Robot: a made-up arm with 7 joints. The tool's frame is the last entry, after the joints.
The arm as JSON. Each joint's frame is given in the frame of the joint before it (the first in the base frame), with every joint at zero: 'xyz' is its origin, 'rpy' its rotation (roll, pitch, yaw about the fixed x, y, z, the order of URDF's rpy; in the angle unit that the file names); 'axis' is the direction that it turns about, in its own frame. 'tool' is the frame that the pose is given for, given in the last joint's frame.
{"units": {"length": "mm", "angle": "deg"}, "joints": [
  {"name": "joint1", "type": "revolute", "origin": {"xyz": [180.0, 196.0, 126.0], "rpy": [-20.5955, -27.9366, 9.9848]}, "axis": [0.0, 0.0, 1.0]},
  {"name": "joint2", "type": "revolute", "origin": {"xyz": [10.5, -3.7, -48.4], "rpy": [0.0, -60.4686, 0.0]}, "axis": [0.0, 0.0, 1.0]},
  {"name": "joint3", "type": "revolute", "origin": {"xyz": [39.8, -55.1, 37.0], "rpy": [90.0, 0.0, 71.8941]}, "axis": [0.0, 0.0, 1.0]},
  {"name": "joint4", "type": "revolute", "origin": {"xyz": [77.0, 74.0, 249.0], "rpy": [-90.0, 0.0, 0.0]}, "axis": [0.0, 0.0, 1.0]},
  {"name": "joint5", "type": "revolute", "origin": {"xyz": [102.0, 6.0, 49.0], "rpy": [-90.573, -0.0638, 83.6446]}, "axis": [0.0, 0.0, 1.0]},
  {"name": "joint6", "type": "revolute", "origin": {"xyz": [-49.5, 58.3, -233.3], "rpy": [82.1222, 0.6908, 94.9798]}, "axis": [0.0, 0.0, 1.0]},
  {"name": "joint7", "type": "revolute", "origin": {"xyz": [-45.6, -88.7, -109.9], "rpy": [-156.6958, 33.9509, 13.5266]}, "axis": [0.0, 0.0, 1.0]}
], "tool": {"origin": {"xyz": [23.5, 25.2, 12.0], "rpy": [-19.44, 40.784, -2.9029]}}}
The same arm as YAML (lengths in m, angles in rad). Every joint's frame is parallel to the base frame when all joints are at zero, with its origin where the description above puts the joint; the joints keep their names.
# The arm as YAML. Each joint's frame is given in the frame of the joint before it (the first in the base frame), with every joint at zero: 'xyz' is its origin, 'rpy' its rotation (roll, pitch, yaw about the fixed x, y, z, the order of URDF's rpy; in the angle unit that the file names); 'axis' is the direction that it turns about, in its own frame. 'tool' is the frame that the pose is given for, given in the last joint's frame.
units:
  length: m
  angle: rad
joints:
  - name: joint1
    type: revolute
    origin:
      xyz: [0.18, 0.196, 0.126]
      rpy: [0.0, 0.0, 0.0]
    axis: [-0.492901, 0.270401, 0.827002]
  - name: joint2
    type: revolute
    origin:
      xyz: [0.033, -0.015, -0.034]
      rpy: [0.0, 0.0, 0.0]
    axis: [-1.0, 0.0, 0.0]
  - name: joint3
    type: revolute
    origin:
      xyz: [-0.037, -0.04, 0.055]
      rpy: [0.0, 0.0, 0.0]
    axis: [0.0, 0.0, 1.0]
  - name: joint4
    type: revolute
    origin:
      xyz: [-0.074, 0.077, 0.249]
      rpy: [0.0, 0.0, 0.0]
    axis: [-1.0, 0.0, 0.0]
  - name: joint5
    type: revolute
    origin:
      xyz: [-0.049, 0.102, -0.006]
      rpy: [0.0, 0.0, 0.0]
    axis: [0.01, -0.993804, -0.1107]
  - name: joint6
    type: revolute
    origin:
      xyz: [0.056, 0.227, 0.075]
      rpy: [0.0, 0.0, 0.0]
    axis: [0.087899, -0.0261, -0.995787]
  - name: joint7
    type: revolute
    origin:
      xyz: [-0.056, 0.091, 0.103]
      rpy: [0.0, 0.0, 0.0]
    axis: [-0.65321, -0.252004, 0.714011]
tool:
  origin:
    xyz: [0.009, 0.017, 0.031]
    rpy: [0.0, 0.0, 0.0]

